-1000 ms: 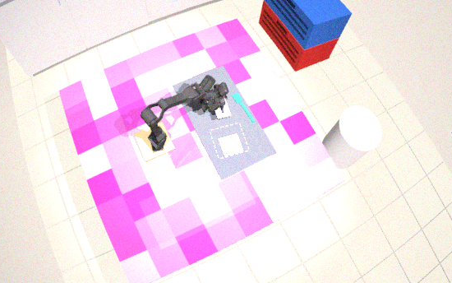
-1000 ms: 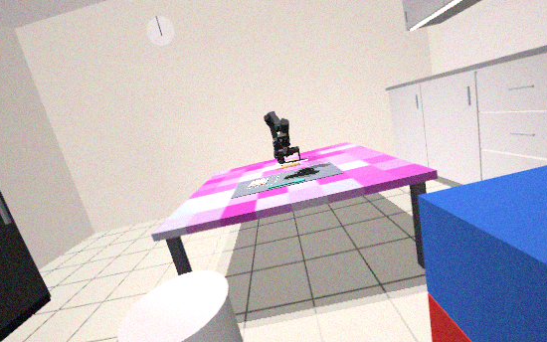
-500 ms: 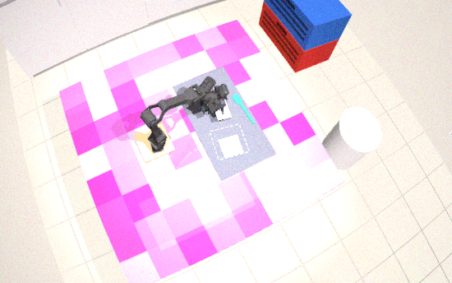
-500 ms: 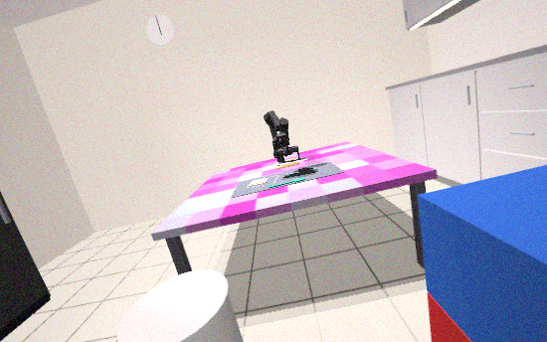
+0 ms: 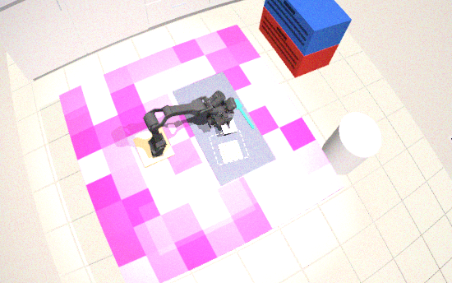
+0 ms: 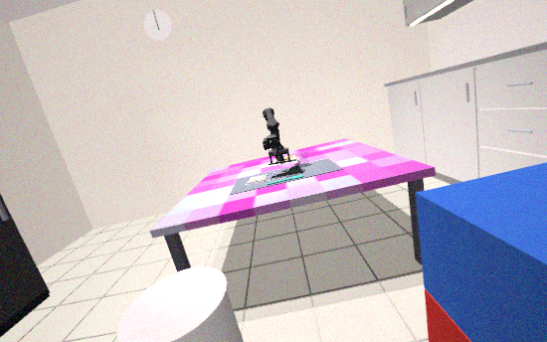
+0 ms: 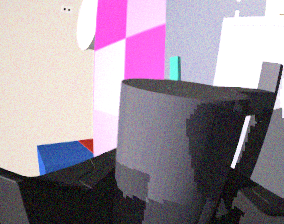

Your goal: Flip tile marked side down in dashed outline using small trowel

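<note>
The teal trowel lies 120 mm below my gripper tip, 90 mm ahead of it and 60 mm to the left of it. From my gripper tip the other things lie so: white tile: 150 mm to the right, 120 mm below, 50 mm behind.
</note>
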